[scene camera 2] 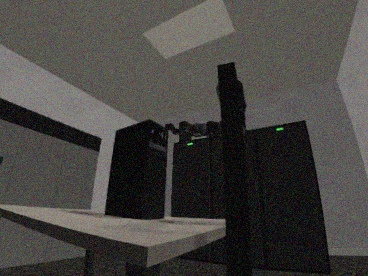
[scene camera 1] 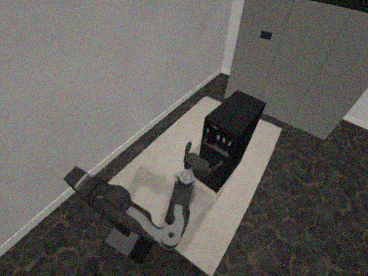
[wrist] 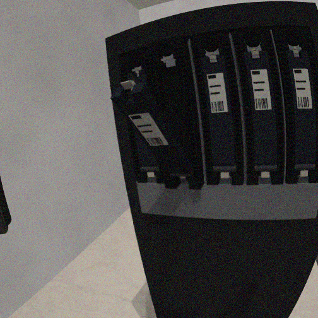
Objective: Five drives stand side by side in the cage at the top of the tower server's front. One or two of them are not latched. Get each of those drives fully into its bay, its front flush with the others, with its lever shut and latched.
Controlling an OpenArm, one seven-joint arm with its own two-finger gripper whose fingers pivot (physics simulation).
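Observation:
The black tower server (scene camera 1: 235, 117) (scene camera 2: 135, 172) (wrist: 225, 265) has five drives side by side at its top front. In the wrist view the second drive from the left has its lever (wrist: 148, 129) swung out, leaning up and left across the leftmost drive (wrist: 148, 157). Its catch (wrist: 169, 60) is uncovered. How far this drive stands out is hard to tell. The third (wrist: 218, 130), fourth (wrist: 261, 130) and fifth drive (wrist: 302, 130) have their levers shut and look flush. The leftmost is partly hidden. My gripper (scene camera 1: 205, 154) (scene camera 2: 172, 131) is open and empty, in front of the server; finger edges show at the wrist view's sides.
The server stands on a pale table (scene camera 1: 255, 167) (scene camera 2: 185, 231). A grey wall (scene camera 1: 110, 65) runs along the left side of the table in the first scene view. Grey cabinets (scene camera 1: 295, 60) stand behind it. Dark cabinets with green lights (scene camera 2: 295, 200) stand beyond the arm.

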